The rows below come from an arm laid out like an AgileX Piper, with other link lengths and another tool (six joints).
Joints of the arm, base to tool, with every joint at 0 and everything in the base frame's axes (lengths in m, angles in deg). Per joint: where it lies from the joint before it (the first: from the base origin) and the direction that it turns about. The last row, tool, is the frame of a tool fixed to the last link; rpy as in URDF.
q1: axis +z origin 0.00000 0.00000 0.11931
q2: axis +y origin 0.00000 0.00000 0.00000
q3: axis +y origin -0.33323 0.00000 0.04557
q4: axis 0.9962 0 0.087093 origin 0.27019 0.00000 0.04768
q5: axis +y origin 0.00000 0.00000 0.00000
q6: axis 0.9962 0 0.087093 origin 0.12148 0.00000 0.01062
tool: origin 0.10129 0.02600 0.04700 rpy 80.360 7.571 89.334
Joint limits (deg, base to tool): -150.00..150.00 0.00..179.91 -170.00..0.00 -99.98..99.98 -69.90..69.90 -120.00..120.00
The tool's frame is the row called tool.
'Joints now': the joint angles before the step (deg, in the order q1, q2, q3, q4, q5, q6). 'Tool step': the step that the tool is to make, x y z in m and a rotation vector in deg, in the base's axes. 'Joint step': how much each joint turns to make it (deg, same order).
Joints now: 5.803 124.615 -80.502 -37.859 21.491 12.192
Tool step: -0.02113 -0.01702 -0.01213 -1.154 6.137 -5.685
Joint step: 0.060 -0.319 0.000 3.209 8.111 0.001
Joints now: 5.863 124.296 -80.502 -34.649 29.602 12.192
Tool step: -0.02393 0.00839 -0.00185 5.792 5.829 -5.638
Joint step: -0.001 -1.418 -0.001 12.688 6.075 -4.975
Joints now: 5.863 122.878 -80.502 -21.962 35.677 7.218
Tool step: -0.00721 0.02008 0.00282 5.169 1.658 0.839
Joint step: 0.000 -0.673 -0.052 9.581 0.623 -7.219
